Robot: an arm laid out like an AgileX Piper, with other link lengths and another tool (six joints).
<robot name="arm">
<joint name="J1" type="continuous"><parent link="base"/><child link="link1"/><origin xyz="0.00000 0.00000 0.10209"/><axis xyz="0 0 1"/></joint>
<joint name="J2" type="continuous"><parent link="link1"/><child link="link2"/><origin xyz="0.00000 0.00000 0.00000" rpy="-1.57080 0.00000 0.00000"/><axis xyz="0 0 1"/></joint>
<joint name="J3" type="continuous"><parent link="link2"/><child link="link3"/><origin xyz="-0.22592 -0.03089 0.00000"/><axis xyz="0 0 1"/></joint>
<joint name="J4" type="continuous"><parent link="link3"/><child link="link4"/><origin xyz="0.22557 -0.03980 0.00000" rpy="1.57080 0.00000 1.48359"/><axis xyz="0 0 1"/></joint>
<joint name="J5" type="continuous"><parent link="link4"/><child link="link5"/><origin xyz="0.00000 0.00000 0.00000" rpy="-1.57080 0.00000 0.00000"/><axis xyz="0 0 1"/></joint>
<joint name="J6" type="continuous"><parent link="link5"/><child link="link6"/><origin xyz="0.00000 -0.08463 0.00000" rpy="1.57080 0.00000 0.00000"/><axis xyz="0 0 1"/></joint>
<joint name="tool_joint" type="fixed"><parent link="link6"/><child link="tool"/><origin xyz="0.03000 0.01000 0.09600" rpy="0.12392 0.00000 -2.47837"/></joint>
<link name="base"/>
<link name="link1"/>
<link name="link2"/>
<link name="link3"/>
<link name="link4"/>
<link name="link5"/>
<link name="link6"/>
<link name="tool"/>
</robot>
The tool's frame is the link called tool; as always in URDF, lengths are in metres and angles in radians. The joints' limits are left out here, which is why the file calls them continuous.
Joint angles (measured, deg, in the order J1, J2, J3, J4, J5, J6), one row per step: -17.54 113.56 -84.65 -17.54 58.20 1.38; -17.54 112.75 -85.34 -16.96 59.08 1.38; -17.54 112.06 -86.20 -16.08 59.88 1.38; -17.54 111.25 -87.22 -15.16 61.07 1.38; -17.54 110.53 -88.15 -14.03 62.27 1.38; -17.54 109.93 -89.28 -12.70 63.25 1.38; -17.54 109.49 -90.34 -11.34 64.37 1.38; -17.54 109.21 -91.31 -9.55 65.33 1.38; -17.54 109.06 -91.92 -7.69 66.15 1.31; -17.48 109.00 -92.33 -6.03 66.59 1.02; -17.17 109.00 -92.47 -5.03 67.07 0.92; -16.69 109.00 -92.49 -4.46 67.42 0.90; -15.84 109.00 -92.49 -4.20 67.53 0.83; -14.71 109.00 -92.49 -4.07 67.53 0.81; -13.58 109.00 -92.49 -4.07 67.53 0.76; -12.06 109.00 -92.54 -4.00 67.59 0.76; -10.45 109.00 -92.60 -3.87 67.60 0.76; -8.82 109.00 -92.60 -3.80 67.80 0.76; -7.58 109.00 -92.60 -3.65 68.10 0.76
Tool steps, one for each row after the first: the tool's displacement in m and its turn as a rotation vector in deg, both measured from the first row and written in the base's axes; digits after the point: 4 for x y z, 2 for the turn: 0.0012 0.0010 0.0070 0.21 -0.76 -0.47; 0.0033 0.0028 0.0139 0.68 -1.73 -1.01; 0.0048 0.0048 0.0221 1.19 -2.60 -1.62; 0.0059 0.0076 0.0293 1.97 -3.36 -2.27; 0.0084 0.0108 0.0367 2.90 -4.46 -2.88; 0.0100 0.0144 0.0428 3.97 -5.21 -3.47; 0.0121 0.0193 0.0477 5.49 -5.99 -4.10; 0.0134 0.0248 0.0505 7.19 -6.43 -4.63; 0.0150 0.0298 0.0522 8.69 -6.84 -4.73; 0.0154 0.0347 0.0526 9.71 -6.74 -4.64; 0.0158 0.0394 0.0526 10.34 -6.53 -4.33; 0.0171 0.0450 0.0526 10.65 -6.40 -3.50; 0.0190 0.0518 0.0525 10.83 -6.32 -2.38; 0.0206 0.0581 0.0525 10.88 -6.20 -1.21; 0.0227 0.0670 0.0527 11.03 -6.06 0.29; 0.0248 0.0766 0.0530 11.23 -5.99 1.87; 0.0259 0.0863 0.0530 11.42 -5.65 3.44; 0.0261 0.0940 0.0529 11.67 -5.26 4.59
